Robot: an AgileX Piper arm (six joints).
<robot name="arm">
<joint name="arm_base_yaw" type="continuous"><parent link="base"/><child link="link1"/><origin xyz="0 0 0.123"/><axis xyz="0 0 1"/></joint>
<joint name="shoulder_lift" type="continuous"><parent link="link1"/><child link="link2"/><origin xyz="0 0 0"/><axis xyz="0 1 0"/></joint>
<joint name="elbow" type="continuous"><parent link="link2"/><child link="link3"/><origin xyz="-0.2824 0 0.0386"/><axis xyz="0 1 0"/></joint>
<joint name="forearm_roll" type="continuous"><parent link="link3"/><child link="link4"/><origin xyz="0.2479 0 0.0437"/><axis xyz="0.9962 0 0.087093"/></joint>
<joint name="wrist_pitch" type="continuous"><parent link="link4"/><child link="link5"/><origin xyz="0 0 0"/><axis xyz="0 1 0"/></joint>
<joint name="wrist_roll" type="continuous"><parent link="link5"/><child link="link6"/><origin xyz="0.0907 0 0.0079"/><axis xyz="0.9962 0 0.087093"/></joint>
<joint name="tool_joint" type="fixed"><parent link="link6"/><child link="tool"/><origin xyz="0 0 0" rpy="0 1.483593 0"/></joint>
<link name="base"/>
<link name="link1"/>
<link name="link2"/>
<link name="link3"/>
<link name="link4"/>
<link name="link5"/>
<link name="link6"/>
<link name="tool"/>
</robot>
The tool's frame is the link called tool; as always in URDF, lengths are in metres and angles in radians. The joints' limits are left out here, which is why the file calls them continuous.
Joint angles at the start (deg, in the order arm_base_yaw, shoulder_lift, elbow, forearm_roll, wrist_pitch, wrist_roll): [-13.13 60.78 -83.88 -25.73 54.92 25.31]
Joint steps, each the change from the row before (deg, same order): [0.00 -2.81 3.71 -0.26 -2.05 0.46]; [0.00 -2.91 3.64 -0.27 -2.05 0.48]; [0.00 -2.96 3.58 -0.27 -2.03 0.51]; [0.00 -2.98 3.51 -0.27 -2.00 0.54]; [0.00 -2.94 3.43 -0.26 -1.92 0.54]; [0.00 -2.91 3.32 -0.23 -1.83 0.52]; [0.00 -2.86 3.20 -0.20 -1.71 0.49]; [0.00 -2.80 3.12 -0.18 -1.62 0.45]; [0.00 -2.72 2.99 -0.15 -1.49 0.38]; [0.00 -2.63 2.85 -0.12 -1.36 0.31]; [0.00 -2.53 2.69 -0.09 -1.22 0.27]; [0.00 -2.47 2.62 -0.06 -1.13 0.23]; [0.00 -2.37 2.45 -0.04 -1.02 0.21]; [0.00 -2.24 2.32 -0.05 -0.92 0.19]
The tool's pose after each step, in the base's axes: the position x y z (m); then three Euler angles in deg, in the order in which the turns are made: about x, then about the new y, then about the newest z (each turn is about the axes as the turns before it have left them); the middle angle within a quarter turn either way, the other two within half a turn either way. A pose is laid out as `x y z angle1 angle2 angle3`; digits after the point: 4 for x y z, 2 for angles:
0.1629 -0.0707 0.4841 123.97 49.68 -116.13
0.1529 -0.0677 0.4770 122.60 50.77 -115.02
0.1428 -0.0647 0.4696 121.07 51.89 -113.70
0.1328 -0.0617 0.4619 119.41 53.04 -112.20
0.1231 -0.0587 0.4538 117.73 54.13 -110.65
0.1138 -0.0558 0.4455 116.00 55.20 -109.01
0.1049 -0.0530 0.4370 114.27 56.22 -107.34
0.0965 -0.0503 0.4281 112.56 57.17 -105.70
0.0886 -0.0477 0.4190 110.89 58.05 -104.11
0.0813 -0.0453 0.4100 109.28 58.85 -102.58
0.0746 -0.0430 0.4011 107.72 59.58 -101.09
0.0683 -0.0409 0.3920 106.25 60.25 -99.67
0.0626 -0.0389 0.3832 104.77 60.86 -98.23
0.0574 -0.0372 0.3746 103.39 61.39 -96.90

